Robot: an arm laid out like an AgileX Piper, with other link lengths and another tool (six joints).
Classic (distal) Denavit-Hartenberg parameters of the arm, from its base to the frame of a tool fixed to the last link. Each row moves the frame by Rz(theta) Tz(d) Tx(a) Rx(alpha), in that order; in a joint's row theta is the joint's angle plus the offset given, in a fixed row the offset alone. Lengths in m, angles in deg.
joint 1: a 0, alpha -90, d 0.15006, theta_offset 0
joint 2: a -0.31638, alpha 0, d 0, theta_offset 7.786
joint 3: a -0.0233, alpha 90, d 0, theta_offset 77.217
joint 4: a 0, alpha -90, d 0.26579, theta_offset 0
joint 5: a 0, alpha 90, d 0, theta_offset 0
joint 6: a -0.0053, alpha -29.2, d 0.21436, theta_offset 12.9
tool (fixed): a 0, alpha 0, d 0.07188, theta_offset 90
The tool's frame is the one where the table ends.
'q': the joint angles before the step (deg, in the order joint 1, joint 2, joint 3, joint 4, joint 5, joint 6). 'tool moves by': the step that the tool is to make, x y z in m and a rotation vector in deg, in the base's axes. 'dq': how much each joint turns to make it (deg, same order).
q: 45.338, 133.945, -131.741, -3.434, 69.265, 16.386
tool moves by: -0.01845, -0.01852, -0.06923, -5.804, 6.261, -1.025
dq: 0.048, 2.779, 5.915, 0.000, -0.101, 1.144
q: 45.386, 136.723, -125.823, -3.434, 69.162, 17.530
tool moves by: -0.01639, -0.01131, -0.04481, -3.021, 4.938, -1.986
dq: 0.000, 2.512, 3.051, 1.014, 0.146, 1.869
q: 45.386, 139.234, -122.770, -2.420, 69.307, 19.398
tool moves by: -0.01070, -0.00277, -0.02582, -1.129, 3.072, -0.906
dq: 0.001, 2.098, 0.794, 1.346, 0.087, 0.609
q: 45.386, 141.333, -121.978, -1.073, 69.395, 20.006
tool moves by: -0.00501, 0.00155, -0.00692, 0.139, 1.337, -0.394
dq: 0.000, 0.707, 0.000, 1.073, 0.134, 0.121
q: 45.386, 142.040, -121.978, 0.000, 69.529, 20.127
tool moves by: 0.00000, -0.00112, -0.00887, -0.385, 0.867, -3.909
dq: 0.091, 0.884, -0.002, 0.000, 0.001, 4.015
